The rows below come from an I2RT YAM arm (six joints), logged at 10 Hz.
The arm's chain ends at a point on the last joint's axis. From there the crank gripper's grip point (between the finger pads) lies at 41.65 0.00 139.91 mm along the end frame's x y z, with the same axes.
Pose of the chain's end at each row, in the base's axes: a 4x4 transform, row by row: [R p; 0 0 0 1], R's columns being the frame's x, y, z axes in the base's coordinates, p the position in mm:
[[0.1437, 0.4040, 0.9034, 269.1], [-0.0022, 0.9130, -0.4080, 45.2], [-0.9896, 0.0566, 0.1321, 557.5], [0, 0, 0, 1]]
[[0.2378, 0.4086, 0.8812, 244.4], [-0.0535, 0.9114, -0.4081, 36.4], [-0.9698, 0.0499, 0.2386, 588.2], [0, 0, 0, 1]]
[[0.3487, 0.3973, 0.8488, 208.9], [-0.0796, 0.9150, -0.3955, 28.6], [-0.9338, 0.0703, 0.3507, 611.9], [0, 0, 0, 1]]
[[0.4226, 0.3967, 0.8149, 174.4], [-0.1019, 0.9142, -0.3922, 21.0], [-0.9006, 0.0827, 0.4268, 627.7], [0, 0, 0, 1]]
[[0.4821, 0.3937, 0.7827, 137.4], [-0.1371, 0.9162, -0.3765, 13.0], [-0.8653, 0.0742, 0.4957, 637.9], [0, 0, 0, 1]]
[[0.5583, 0.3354, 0.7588, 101.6], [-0.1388, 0.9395, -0.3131, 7.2], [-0.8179, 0.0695, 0.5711, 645.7], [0, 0, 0, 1]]
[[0.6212, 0.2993, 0.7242, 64.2], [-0.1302, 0.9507, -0.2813, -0.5], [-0.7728, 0.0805, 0.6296, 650.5], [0, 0, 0, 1]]
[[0.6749, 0.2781, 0.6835, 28.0], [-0.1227, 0.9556, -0.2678, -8.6], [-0.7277, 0.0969, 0.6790, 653.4], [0, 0, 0, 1]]
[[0.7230, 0.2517, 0.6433, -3.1], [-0.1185, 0.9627, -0.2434, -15.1], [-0.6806, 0.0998, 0.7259, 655.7], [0, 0, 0, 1]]
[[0.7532, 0.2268, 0.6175, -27.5], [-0.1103, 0.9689, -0.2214, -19.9], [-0.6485, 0.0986, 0.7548, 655.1], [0, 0, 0, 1]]
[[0.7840, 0.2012, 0.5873, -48.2], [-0.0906, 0.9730, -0.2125, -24.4], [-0.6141, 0.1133, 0.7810, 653.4], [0, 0, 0, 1]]
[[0.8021, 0.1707, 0.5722, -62.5], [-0.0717, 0.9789, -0.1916, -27.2], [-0.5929, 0.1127, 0.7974, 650.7], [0, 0, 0, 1]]
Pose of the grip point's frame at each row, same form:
[[0.1437, 0.4040, 0.9034, 401.5], [-0.0022, 0.9130, -0.4080, -12.0], [-0.9896, 0.0566, 0.1321, 534.8], [0, 0, 0, 1]]
[[0.2378, 0.4086, 0.8812, 377.6], [-0.0535, 0.9114, -0.4081, -22.9], [-0.9698, 0.0499, 0.2386, 581.2], [0, 0, 0, 1]]
[[0.3487, 0.3973, 0.8488, 342.2], [-0.0796, 0.9150, -0.3955, -30.0], [-0.9338, 0.0703, 0.3507, 622.1], [0, 0, 0, 1]]
[[0.4226, 0.3967, 0.8149, 306.0], [-0.1019, 0.9142, -0.3922, -38.1], [-0.9006, 0.0827, 0.4268, 649.9], [0, 0, 0, 1]]
[[0.4821, 0.3937, 0.7827, 267.0], [-0.1371, 0.9162, -0.3765, -45.4], [-0.8653, 0.0742, 0.4957, 671.2], [0, 0, 0, 1]]
[[0.5583, 0.3354, 0.7588, 231.0], [-0.1388, 0.9395, -0.3131, -42.4], [-0.8179, 0.0695, 0.5711, 691.5], [0, 0, 0, 1]]
[[0.6212, 0.2993, 0.7242, 191.4], [-0.1302, 0.9507, -0.2813, -45.3], [-0.7728, 0.0805, 0.6296, 706.4], [0, 0, 0, 1]]
[[0.6749, 0.2781, 0.6835, 151.7], [-0.1227, 0.9556, -0.2678, -51.2], [-0.7277, 0.0969, 0.6790, 718.1], [0, 0, 0, 1]]
[[0.7230, 0.2517, 0.6433, 117.0], [-0.1185, 0.9627, -0.2434, -54.1], [-0.6806, 0.0998, 0.7259, 728.9], [0, 0, 0, 1]]
[[0.7532, 0.2268, 0.6175, 90.3], [-0.1103, 0.9689, -0.2214, -55.5], [-0.6485, 0.0986, 0.7548, 733.7], [0, 0, 0, 1]]
[[0.7840, 0.2012, 0.5873, 66.6], [-0.0906, 0.9730, -0.2125, -57.9], [-0.6141, 0.1133, 0.7810, 737.1], [0, 0, 0, 1]]
[[0.8021, 0.1707, 0.5722, 51.0], [-0.0717, 0.9789, -0.1916, -57.0], [-0.5929, 0.1127, 0.7974, 737.6], [0, 0, 0, 1]]

